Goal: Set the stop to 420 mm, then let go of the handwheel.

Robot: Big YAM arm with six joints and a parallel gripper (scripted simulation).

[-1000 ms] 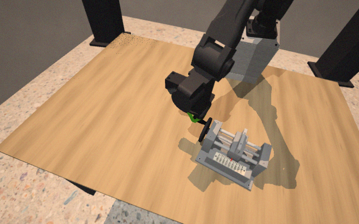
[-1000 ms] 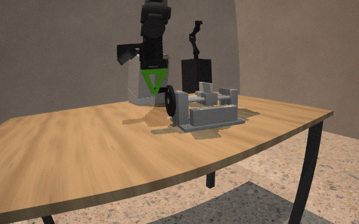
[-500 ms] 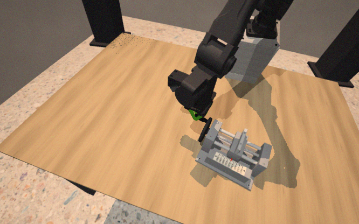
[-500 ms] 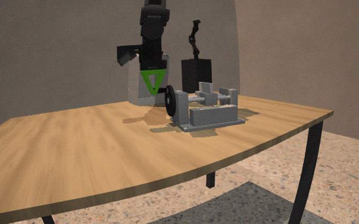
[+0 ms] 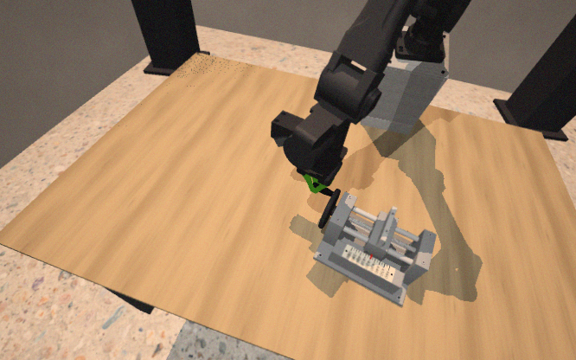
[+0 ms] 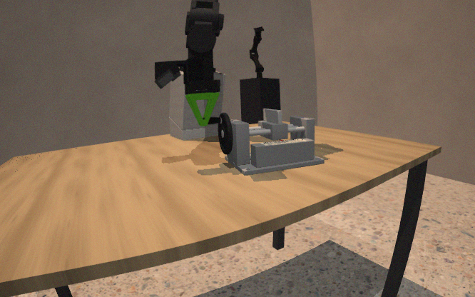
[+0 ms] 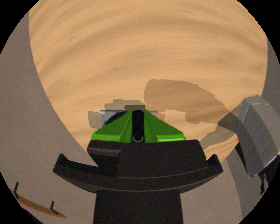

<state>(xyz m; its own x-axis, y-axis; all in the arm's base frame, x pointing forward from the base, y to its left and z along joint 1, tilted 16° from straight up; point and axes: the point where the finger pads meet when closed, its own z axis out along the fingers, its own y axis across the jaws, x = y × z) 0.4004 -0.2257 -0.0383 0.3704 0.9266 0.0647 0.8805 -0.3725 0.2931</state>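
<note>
The sliding stop block lies 90 mm ahead of my hand, 140 mm to the left of it and 10 mm below it. Also, from my hand: black handwheel: 10 mm ahead, 30 mm to the left, 10 mm below.
</note>
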